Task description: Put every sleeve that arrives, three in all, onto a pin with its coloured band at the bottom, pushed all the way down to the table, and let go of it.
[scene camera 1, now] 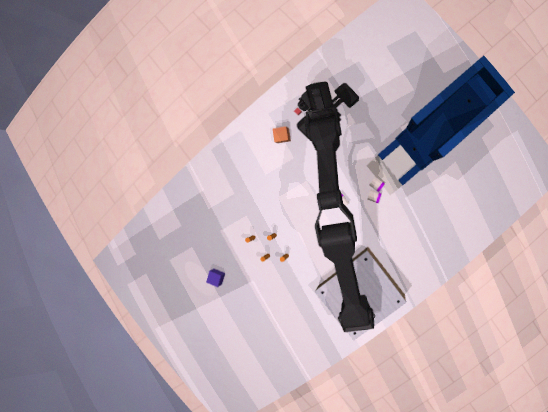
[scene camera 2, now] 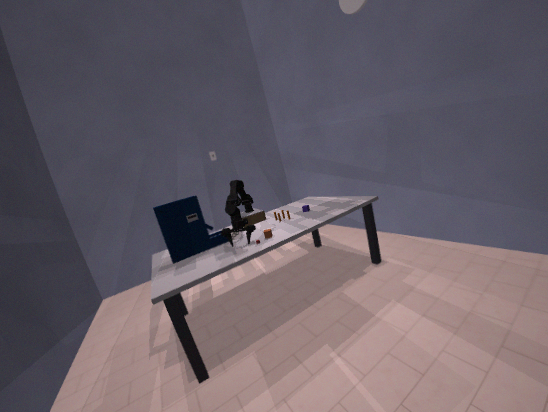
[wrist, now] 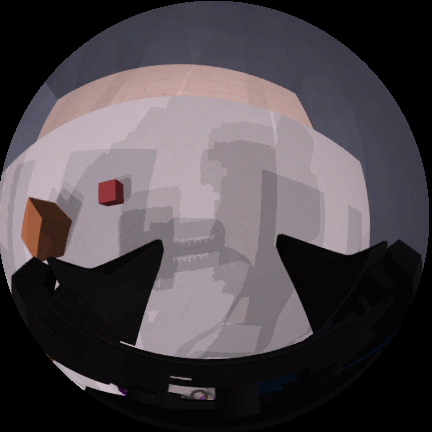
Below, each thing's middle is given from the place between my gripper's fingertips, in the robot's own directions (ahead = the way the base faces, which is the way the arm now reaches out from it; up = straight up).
The orange block [wrist: 45,227] lies 170 mm to the left of my hand, 10 mm behind it and 10 mm above it.
